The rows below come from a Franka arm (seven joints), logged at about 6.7 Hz.
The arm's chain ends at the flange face. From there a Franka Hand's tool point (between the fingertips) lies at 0.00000 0.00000 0.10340 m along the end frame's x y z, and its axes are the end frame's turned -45 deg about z.
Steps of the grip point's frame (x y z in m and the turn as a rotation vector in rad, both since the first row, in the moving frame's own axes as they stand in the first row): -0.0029 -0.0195 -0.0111 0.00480 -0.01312 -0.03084; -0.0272 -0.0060 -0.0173 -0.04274 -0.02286 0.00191; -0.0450 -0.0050 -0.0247 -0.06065 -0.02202 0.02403
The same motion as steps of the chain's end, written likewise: -0.0145 -0.0124 -0.0111 -0.00588 -0.01267 -0.03084; -0.0249 0.0102 -0.0172 -0.04639 0.01406 0.00191; -0.0381 0.0222 -0.0245 -0.05846 0.02732 0.02403
